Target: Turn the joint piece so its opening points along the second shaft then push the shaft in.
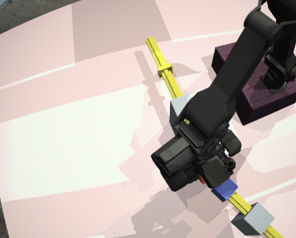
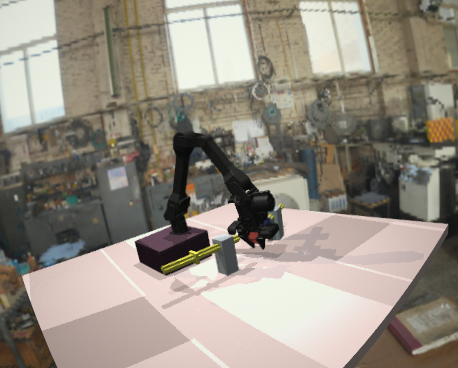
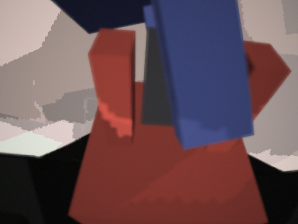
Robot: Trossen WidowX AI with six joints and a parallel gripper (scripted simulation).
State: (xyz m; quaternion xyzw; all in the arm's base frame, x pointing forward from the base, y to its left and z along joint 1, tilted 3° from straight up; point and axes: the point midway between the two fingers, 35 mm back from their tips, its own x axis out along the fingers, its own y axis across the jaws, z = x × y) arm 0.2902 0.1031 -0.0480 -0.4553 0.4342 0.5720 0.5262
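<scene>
The red forked joint piece lies 5 cm above my gripper tip.
</scene>
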